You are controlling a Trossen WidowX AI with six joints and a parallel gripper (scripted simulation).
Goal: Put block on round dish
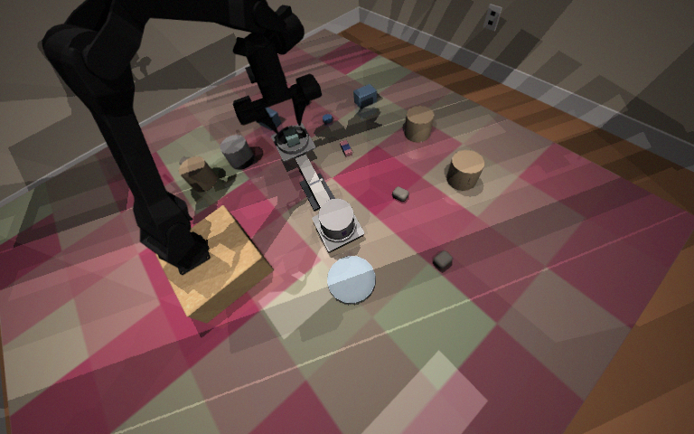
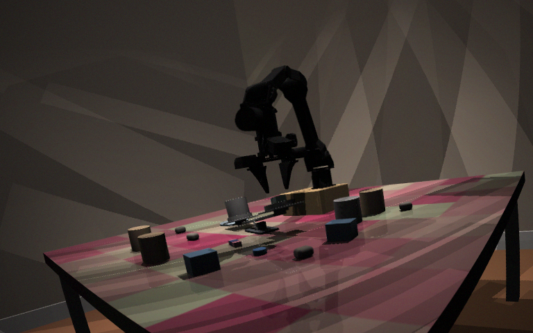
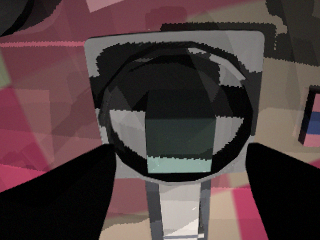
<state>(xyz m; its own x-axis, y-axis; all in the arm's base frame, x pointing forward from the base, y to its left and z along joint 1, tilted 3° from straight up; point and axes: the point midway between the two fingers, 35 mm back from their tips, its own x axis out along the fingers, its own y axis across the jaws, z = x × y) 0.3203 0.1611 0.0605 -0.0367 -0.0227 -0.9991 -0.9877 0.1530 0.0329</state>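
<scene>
Now: the round dish 7 cm behind my gripper tip, 37 cm to the right of it and 11 cm below it. From my gripper tip the other things lie so: blue disc: 15 cm ahead, 10 cm to the left, 11 cm below; red-blue piece: 12 cm ahead, 5 cm to the right, 11 cm below.
</scene>
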